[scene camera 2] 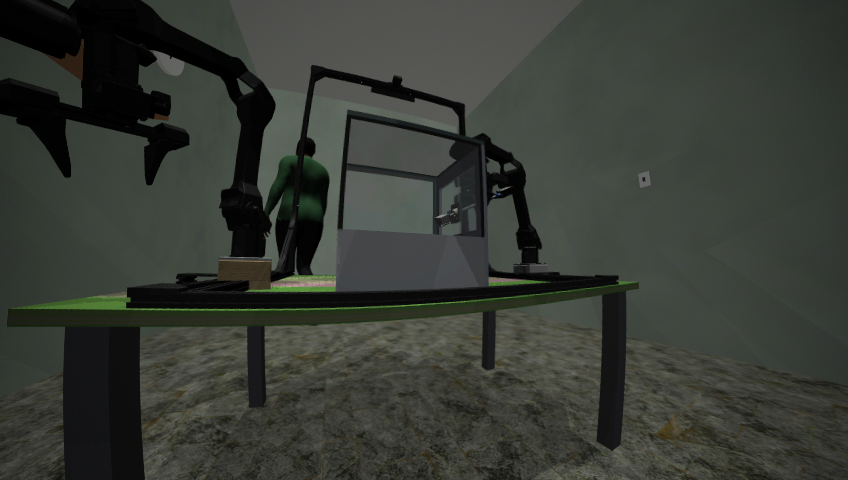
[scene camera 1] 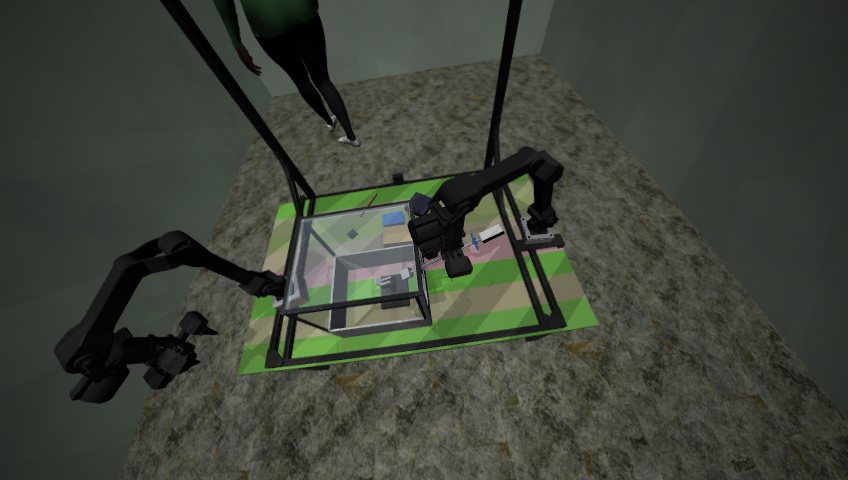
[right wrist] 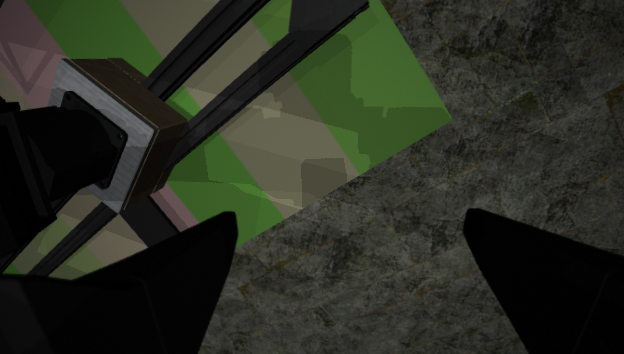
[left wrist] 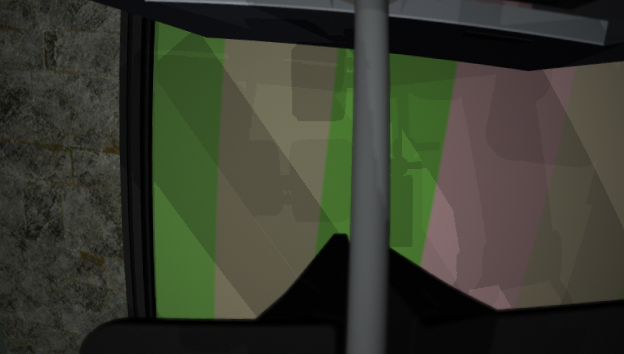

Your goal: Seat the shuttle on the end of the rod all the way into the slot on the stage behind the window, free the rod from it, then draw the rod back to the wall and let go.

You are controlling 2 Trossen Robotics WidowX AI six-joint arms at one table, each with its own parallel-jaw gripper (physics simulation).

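Places are measured from the left arm's base along level axes (x ahead, y left, z up), in metres.
Where they show: left gripper, fingertip midpoint: (scene camera 1: pixel 448 262); right gripper, fingertip midpoint: (scene camera 2: pixel 113 181) (scene camera 1: pixel 208 347) (right wrist: pixel 350 222); left arm's base, origin of the base link: (scene camera 2: pixel 530 263) (scene camera 1: pixel 536 227); right arm's base, origin of the base link: (scene camera 2: pixel 246 257) (scene camera 1: pixel 284 289) (right wrist: pixel 89 141).
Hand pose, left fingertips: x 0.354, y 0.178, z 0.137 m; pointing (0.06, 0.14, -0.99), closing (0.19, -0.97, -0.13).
Things, the pixels of their top centre, and the offset from my left fingertips. "pt": a spot on its surface instead.
- grey rod, surface spot: (left wrist: pixel 371 125) (scene camera 1: pixel 434 259) pt 0.028 m up, 0.040 m ahead, 0.003 m left
- small white block, middle of its top: (scene camera 2: pixel 443 213) (scene camera 1: pixel 406 271) 0.001 m down, 0.125 m ahead, 0.018 m left
- enclosure, surface spot: (scene camera 2: pixel 410 258) (scene camera 1: pixel 375 329) pt 0.125 m down, 0.246 m ahead, 0.152 m left
- blue piece, surface spot: (scene camera 1: pixel 474 240) pt 0.085 m up, 0.071 m back, 0.017 m right
- dark blue block, middle of its top: (scene camera 1: pixel 419 203) 0.170 m down, 0.090 m ahead, 0.378 m right
The grey rod (scene camera 1: pixel 429 262) (left wrist: pixel 371 125) runs through the enclosure's window wall (left wrist: pixel 500 25). My left gripper (scene camera 1: pixel 442 256) (left wrist: pixel 349 247) is shut. In the left wrist view the rod passes in front of its fingertips, not between them. A small white block (scene camera 1: pixel 406 273) is at the rod's inner end. A light-grey pronged piece (scene camera 1: pixel 385 280) is left of it, a narrow gap apart, over the dark stage (scene camera 1: pixel 395 302). Which piece is the shuttle, and its depth in the slot, I cannot tell. My right gripper (scene camera 1: pixel 204 347) (scene camera 2: pixel 108 178) (right wrist: pixel 350 222) is open and empty, outside the table edge.
The enclosure (scene camera 1: pixel 379 327) (scene camera 2: pixel 410 258) has a black frame and clear panels. A blue piece (scene camera 1: pixel 474 240) is on the rod's outer part, near a white block (scene camera 1: pixel 491 232). A blue block (scene camera 1: pixel 393 218) and a dark blue block (scene camera 1: pixel 420 203) are toward the back.
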